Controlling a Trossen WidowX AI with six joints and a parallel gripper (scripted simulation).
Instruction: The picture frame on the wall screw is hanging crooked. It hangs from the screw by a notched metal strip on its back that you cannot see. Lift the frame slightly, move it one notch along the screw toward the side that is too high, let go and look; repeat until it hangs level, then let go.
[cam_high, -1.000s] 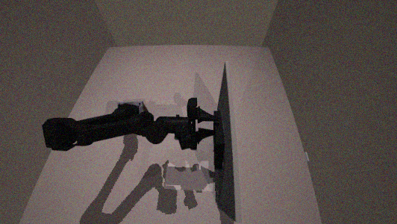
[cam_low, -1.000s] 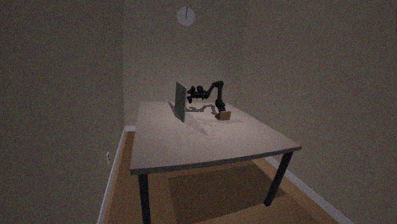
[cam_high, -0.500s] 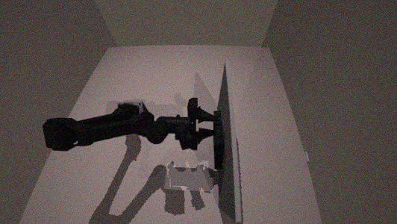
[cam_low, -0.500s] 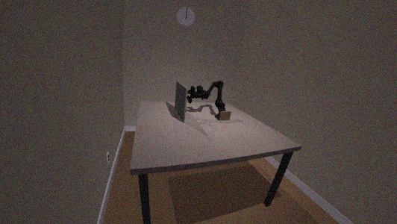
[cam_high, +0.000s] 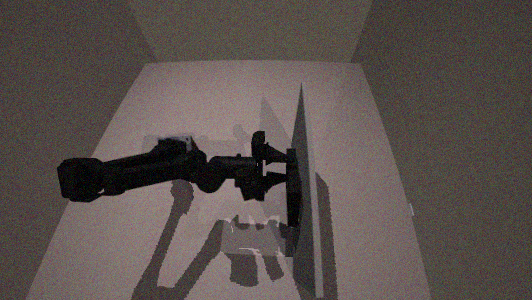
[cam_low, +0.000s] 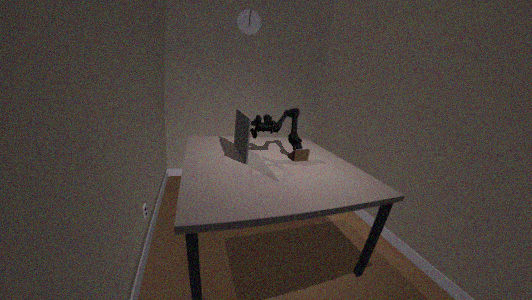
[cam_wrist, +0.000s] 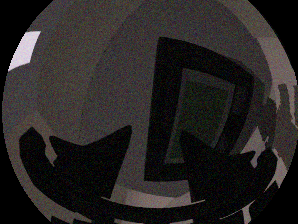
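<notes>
Right now the picture frame is 1 cm ahead of my gripper tip, 2 cm to the right of it and 5 cm below it. The rest, counted from my gripper tip: wall panel: 2 cm ahead, 2 cm to the right, 6 cm below.
</notes>
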